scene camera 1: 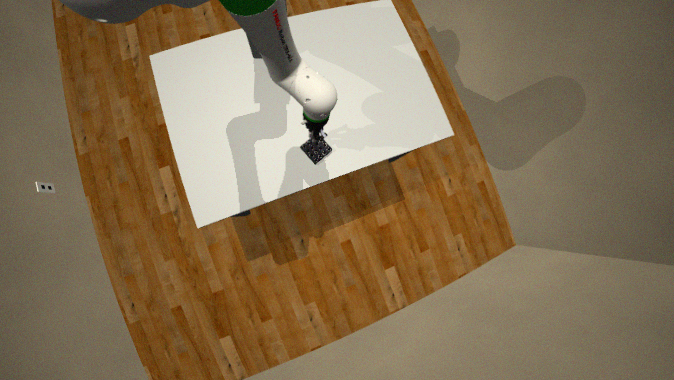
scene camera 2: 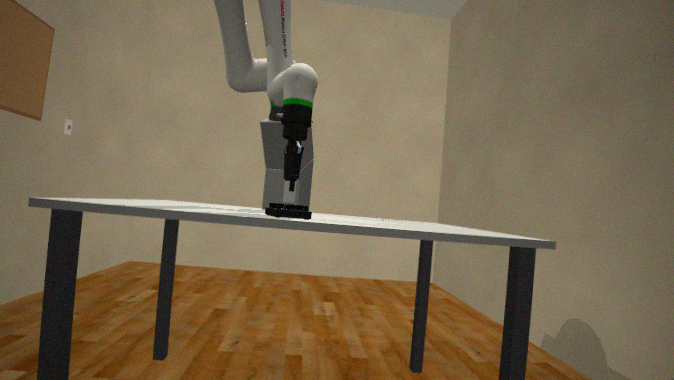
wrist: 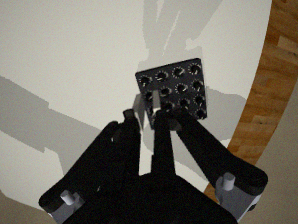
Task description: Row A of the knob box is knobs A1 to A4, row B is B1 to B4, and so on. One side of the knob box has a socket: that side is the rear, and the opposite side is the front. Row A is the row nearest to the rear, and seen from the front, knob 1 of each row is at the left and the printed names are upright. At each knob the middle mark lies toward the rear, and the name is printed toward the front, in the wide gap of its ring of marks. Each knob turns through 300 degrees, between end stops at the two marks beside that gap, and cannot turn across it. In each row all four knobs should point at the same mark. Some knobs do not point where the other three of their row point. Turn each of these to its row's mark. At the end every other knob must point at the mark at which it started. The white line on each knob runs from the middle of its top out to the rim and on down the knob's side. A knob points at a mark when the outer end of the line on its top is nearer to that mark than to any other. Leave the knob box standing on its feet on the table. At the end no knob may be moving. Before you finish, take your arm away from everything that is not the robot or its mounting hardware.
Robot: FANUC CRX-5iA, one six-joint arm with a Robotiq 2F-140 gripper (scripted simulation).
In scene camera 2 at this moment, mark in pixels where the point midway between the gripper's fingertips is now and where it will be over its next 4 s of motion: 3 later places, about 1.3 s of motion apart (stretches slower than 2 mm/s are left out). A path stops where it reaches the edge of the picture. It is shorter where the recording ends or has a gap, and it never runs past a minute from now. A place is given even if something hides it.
My gripper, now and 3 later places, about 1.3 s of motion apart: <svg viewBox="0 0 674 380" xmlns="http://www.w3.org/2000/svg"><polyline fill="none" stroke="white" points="288,202 288,206 289,192 290,187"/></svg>
